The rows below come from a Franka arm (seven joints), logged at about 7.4 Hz.
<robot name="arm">
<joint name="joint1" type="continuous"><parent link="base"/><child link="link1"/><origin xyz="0 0 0.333"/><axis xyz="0 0 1"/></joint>
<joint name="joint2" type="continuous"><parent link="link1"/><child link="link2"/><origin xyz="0 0 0"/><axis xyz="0 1 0"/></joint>
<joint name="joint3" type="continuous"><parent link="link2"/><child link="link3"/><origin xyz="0 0 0.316"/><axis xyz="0 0 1"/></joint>
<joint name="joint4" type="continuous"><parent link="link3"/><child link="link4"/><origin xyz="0.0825 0 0"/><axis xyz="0 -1 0"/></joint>
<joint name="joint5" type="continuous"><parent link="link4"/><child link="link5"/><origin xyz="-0.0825 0 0.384"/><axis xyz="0 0 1"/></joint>
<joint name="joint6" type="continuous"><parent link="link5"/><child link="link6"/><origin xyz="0 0 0"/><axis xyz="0 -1 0"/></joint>
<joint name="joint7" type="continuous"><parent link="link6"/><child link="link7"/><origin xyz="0.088 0 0"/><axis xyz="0 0 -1"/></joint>
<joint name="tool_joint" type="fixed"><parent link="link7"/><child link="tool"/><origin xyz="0 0 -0.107" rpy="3.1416 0 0"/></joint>
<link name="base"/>
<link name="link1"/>
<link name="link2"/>
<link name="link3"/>
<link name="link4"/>
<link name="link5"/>
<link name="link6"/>
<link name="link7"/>
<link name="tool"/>
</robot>
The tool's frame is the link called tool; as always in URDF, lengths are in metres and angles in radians. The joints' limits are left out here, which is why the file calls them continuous.
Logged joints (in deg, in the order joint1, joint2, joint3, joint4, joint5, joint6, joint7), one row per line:
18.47 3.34 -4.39 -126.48 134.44 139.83 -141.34
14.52 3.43 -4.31 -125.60 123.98 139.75 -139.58
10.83 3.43 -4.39 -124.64 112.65 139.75 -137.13
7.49 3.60 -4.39 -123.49 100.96 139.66 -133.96
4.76 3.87 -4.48 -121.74 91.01 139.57 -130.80
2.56 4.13 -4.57 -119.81 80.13 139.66 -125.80
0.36 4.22 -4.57 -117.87 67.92 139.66 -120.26
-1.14 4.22 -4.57 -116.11 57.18 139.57 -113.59
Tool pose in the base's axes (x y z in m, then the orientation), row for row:
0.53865 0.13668 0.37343 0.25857 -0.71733 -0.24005 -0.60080
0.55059 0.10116 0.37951 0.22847 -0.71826 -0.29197 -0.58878
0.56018 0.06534 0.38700 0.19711 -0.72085 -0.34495 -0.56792
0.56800 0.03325 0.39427 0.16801 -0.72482 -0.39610 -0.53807
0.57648 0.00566 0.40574 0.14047 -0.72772 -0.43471 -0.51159
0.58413 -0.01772 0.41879 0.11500 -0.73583 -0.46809 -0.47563
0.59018 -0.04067 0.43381 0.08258 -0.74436 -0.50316 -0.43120
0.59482 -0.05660 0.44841 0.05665 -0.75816 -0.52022 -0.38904
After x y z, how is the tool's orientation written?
As a quaternion, w x y z.
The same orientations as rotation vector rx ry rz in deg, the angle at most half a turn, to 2 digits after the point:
-111.41 -37.28 -93.31
-113.31 -46.06 -92.88
-115.63 -55.33 -91.10
-118.13 -64.55 -87.69
-120.43 -71.94 -84.66
-123.55 -78.60 -79.86
-127.37 -86.10 -73.78
-131.76 -90.41 -67.61

